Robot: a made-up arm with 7 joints. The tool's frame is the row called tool. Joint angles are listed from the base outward.
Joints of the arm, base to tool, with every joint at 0 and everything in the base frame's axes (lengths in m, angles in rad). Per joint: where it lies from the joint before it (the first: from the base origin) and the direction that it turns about. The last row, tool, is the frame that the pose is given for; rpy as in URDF.
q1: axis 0 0 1 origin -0.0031 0.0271 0.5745
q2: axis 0 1 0 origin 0.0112 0.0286 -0.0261
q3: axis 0 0 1 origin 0.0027 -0.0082 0.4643
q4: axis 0 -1 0 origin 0.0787 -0.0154 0.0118
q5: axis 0 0 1 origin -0.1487 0.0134 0.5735
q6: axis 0 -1 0 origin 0.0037 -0.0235 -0.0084
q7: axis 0 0 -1 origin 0.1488 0.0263 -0.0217
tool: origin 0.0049 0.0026 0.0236 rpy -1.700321 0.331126 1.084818
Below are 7 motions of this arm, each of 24 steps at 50 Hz.
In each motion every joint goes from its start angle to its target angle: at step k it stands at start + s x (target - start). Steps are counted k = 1, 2, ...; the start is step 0. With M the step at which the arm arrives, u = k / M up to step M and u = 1 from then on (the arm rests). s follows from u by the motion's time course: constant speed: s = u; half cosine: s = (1 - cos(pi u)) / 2; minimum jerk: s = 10 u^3 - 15 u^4 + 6 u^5.
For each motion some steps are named. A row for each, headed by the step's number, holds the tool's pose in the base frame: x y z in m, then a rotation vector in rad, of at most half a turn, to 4 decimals.
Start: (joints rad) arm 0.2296 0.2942 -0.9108 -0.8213 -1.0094 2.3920 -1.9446
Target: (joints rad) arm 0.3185 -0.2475 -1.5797 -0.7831 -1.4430 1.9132 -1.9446
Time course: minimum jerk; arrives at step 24
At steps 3, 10, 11, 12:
3: 0.6741 -0.0888 1.4837 0.8187 -0.1345 -2.2841
10: 0.4590 -0.2153 1.5877 1.0288 -0.3901 -2.5861
11: 0.4038 -0.2453 1.6036 1.0845 -0.4418 -2.6565
12: 0.3451 -0.2761 1.6165 1.1443 -0.4919 -2.7294

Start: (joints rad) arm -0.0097 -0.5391 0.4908 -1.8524 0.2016 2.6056 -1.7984
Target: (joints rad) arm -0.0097 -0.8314 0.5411 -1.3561 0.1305 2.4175 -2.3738
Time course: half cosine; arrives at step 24
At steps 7, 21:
7: 0.2232 0.3939 1.4420 0.8607 1.4040 -0.6866
21: -0.2117 0.3860 1.5601 0.6194 0.6873 -0.5042

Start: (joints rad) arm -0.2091 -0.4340 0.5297 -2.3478 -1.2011 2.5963 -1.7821
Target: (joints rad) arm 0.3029 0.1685 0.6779 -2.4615 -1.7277 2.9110 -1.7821
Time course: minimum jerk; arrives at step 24
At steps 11, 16, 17, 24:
11: 0.4192 0.5018 0.7544 -0.5047 0.6009 -1.1629
16: 0.2931 0.5675 0.6343 -0.8124 0.5775 -0.7064
17: 0.2702 0.5734 0.6177 -0.8565 0.5720 -0.6307
24: 0.2071 0.5825 0.5772 -0.9677 0.5554 -0.4263

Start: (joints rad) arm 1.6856 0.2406 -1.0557 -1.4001 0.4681 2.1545 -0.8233
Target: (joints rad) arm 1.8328 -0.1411 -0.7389 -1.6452 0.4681 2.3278 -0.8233
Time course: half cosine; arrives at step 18
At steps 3, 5, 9, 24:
3: 0.5458 0.6204 1.2610 -1.2077 -2.5262 1.0995
5: 0.5311 0.6198 1.2621 -1.1361 -2.5558 1.0642
9: 0.4818 0.6174 1.2679 -0.9296 -2.6341 0.9635
24: 0.3875 0.6030 1.2859 -0.6099 -2.7365 0.8065

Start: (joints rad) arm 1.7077 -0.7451 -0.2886 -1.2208 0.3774 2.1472 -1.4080
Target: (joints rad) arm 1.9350 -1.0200 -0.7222 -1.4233 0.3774 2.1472 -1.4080
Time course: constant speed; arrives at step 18
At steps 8, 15, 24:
8: 0.3677 -0.1547 1.5679 0.2441 2.7285 0.5924
15: 0.5182 -0.1707 1.4705 0.2760 2.8935 0.5937
24: 0.5817 -0.1686 1.4197 0.2794 2.9714 0.5897

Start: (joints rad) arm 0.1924 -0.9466 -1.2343 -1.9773 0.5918 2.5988 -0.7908
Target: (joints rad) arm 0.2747 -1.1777 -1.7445 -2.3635 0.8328 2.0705 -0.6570
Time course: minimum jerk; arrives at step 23
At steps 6, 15, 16, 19, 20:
6: -0.1005 -0.7489 0.9098 -1.8643 -0.8685 -1.0349
15: -0.0220 -0.7190 0.5477 -1.0157 -0.8873 -1.1039
16: -0.0111 -0.7063 0.5167 -0.9313 -0.8901 -1.1108
19: 0.0124 -0.6754 0.4568 -0.7570 -0.8962 -1.1244
20: 0.0165 -0.6696 0.4473 -0.7275 -0.8972 -1.1266

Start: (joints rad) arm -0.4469 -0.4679 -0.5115 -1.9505 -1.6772 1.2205 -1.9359
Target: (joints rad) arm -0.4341 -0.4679 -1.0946 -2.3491 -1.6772 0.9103 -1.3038
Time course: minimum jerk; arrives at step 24
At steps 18, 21, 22, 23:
18: -0.0818 -0.6164 0.7857 -0.1572 0.0417 1.5592
21: -0.1084 -0.6064 0.7494 -0.1281 0.0630 1.5095
22: -0.1117 -0.6050 0.7449 -0.1243 0.0657 1.5035
23: -0.1130 -0.6044 0.7431 -0.1228 0.0667 1.5011

